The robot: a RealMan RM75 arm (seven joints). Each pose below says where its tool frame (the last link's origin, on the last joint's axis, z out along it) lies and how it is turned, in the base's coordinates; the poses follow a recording.
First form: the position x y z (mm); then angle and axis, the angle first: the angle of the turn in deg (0 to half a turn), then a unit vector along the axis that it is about.
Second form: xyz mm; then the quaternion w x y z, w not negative. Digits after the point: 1 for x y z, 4 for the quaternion.
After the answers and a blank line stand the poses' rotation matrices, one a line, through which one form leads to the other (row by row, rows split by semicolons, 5 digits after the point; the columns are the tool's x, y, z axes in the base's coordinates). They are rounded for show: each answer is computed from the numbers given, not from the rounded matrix.
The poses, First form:
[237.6, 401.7, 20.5, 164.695, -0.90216, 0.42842, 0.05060]
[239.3, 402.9, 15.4, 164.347, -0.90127, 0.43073, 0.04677]
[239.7, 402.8, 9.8, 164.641, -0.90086, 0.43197, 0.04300]
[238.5, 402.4, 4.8, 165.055, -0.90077, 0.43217, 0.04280]
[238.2, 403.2, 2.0, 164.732, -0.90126, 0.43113, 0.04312]
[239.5, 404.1, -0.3, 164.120, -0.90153, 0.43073, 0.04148]
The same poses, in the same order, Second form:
[237.6, 401.7, 20.5, 0.1332, -0.8941, 0.4246, 0.0501]
[239.3, 402.9, 15.4, 0.1362, -0.8929, 0.4267, 0.0463]
[239.7, 402.8, 9.8, 0.1336, -0.8928, 0.4281, 0.0426]
[238.5, 402.4, 4.8, 0.1301, -0.8931, 0.4285, 0.0424]
[238.2, 403.2, 2.0, 0.1328, -0.8933, 0.4273, 0.0427]
[239.5, 404.1, -0.3, 0.1381, -0.8929, 0.4266, 0.0411]

0.63439 -0.77266 0.02340; -0.74595 -0.60396 0.28072; -0.20276 -0.19554 -0.95950
0.63153 -0.77463 0.03347; -0.74939 -0.59874 0.28272; -0.19896 -0.20363 -0.95862
0.62983 -0.77578 0.03832; -0.75300 -0.59775 0.27509; -0.19051 -0.20212 -0.96065
0.62917 -0.77645 0.03565; -0.75437 -0.59895 0.26867; -0.18726 -0.19593 -0.96257
0.63116 -0.77476 0.03718; -0.75205 -0.59952 0.27386; -0.18988 -0.20081 -0.96105
0.63265 -0.77316 0.04449; -0.75046 -0.59786 0.28173; -0.19122 -0.21163 -0.95846

